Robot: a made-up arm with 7 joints. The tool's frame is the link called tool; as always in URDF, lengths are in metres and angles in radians. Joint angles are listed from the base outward. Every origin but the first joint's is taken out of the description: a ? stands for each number. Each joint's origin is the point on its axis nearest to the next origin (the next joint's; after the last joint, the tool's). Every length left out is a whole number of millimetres.
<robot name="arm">
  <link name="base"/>
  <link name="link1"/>
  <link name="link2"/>
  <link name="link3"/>
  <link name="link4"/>
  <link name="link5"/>
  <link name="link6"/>
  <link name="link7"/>
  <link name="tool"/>
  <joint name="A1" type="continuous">
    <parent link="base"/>
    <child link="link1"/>
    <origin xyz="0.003 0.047 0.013" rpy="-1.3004 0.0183 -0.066"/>
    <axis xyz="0 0 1"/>
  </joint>
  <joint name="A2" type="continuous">
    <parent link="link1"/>
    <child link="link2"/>
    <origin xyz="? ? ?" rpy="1.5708 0 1.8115"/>
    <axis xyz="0 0 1"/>
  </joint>
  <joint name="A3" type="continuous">
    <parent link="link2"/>
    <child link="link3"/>
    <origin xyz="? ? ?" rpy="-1.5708 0 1.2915"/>
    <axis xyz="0 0 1"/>
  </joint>
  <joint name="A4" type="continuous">
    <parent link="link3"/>
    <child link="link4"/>
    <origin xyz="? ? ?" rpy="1.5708 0 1.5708"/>
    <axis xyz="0 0 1"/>
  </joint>
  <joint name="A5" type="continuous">
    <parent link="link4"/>
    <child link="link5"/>
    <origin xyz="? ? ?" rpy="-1.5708 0 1.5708"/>
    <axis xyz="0 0 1"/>
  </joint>
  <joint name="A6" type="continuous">
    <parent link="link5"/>
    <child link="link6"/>
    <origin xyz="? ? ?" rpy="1.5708 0 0"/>
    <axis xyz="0 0 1"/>
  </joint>
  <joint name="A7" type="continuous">
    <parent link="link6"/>
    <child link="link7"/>
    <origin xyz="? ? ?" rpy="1.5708 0 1.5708"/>
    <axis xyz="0 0 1"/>
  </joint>
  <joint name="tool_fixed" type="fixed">
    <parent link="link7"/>
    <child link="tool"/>
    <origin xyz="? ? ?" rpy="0 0 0"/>
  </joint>
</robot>
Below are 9 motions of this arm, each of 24 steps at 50 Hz.
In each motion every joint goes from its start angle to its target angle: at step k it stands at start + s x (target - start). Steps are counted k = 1, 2, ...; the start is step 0. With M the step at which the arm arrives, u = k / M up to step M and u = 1 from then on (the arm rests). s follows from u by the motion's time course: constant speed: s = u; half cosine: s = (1 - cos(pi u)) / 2; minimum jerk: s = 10 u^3 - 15 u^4 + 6 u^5.
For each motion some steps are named. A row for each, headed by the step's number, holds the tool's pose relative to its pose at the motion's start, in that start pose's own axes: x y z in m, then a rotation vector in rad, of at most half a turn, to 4 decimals.
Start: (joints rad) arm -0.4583 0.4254 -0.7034 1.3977 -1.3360 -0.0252 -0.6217
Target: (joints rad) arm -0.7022 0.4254 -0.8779 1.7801 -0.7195 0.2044 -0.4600
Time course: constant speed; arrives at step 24
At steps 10, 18, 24:
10: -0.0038 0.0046 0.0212 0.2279 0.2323 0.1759
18: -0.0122 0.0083 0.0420 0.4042 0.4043 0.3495
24: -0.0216 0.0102 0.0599 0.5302 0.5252 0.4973

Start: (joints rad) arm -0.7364 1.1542 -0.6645 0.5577 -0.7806 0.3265 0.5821
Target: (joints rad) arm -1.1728 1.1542 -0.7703 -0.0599 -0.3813 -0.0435 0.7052
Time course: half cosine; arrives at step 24
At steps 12, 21, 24:
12: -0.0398 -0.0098 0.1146 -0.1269 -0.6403 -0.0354
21: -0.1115 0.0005 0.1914 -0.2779 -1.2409 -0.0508
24: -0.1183 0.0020 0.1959 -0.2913 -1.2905 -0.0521

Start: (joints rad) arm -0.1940 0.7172 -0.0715 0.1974 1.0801 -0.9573 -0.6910
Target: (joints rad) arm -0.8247 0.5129 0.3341 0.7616 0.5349 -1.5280 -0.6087
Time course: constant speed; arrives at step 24
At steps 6, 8, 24:
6: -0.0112 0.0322 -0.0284 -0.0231 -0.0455 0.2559
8: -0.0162 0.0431 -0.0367 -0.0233 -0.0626 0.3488
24: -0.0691 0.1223 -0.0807 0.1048 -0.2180 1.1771

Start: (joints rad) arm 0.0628 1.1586 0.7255 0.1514 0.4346 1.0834 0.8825
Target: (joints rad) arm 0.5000 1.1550 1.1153 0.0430 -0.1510 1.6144 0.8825
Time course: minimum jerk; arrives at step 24
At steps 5, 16, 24:
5: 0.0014 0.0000 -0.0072 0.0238 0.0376 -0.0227
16: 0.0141 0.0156 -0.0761 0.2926 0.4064 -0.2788
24: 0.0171 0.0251 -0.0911 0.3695 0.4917 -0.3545

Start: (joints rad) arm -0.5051 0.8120 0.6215 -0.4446 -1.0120 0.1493 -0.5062
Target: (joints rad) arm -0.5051 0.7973 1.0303 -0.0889 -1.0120 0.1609 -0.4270
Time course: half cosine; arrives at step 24
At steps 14, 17, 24:
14: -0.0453 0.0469 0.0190 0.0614 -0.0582 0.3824
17: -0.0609 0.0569 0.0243 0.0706 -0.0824 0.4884
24: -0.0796 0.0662 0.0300 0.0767 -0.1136 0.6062

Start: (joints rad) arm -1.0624 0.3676 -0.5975 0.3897 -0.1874 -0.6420 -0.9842
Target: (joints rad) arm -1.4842 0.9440 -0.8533 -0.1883 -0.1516 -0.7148 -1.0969
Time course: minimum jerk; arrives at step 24
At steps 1, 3, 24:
1: 0.0000 0.0001 0.0001 0.0006 0.0001 -0.0004
3: -0.0009 0.0021 0.0021 0.0143 0.0020 -0.0099
24: -0.0359 0.0577 0.1459 0.7253 0.1716 -0.6476

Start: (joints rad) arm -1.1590 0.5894 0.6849 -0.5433 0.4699 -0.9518 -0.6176
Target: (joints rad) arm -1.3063 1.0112 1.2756 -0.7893 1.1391 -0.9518 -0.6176
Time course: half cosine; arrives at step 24
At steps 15, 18, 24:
15: -0.0125 0.0638 -0.0273 0.8276 0.3953 -0.3496
18: -0.0159 0.0805 -0.0309 1.0131 0.5218 -0.4094
24: -0.0193 0.0961 -0.0328 1.1753 0.6483 -0.4545

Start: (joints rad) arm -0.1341 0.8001 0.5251 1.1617 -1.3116 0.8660 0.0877
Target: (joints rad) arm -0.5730 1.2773 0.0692 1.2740 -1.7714 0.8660 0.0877
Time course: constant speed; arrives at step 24
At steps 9, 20, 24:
9: -0.0342 -0.0645 0.0406 0.0593 -0.0990 -0.1397
20: -0.0981 -0.1259 0.0814 0.0908 -0.2432 -0.3035
24: -0.1263 -0.1420 0.0937 0.0901 -0.3013 -0.3628

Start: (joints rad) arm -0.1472 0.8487 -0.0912 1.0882 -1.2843 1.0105 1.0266
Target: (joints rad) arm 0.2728 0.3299 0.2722 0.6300 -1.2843 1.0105 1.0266
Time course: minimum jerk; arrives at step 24
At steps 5, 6, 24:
5: 0.0028 -0.0087 -0.0094 0.0199 0.0113 -0.0298
6: 0.0044 -0.0137 -0.0152 0.0309 0.0187 -0.0478
24: 0.0268 -0.0722 -0.1536 0.0702 0.2781 -0.4309

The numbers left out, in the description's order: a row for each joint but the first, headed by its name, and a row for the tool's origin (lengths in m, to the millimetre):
A2: -0.005 0.018 0
A3: 0.216 -0.053 0
A4: 0.001 -0.015 0
A5: -0.125 -0.008 0
A6: 0 0 0
A7: 0 0.071 0
tool: 0 0 0

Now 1 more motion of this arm.
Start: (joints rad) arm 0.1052 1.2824 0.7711 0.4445 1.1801 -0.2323 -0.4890
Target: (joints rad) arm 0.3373 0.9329 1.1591 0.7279 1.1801 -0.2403 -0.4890
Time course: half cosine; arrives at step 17
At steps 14, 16, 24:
14: -0.0405 -0.1673 -0.0217 -0.4088 0.1683 -0.4600
16: -0.0472 -0.1794 -0.0225 -0.4371 0.1850 -0.4942
24: -0.0481 -0.1809 -0.0226 -0.4408 0.1872 -0.4986

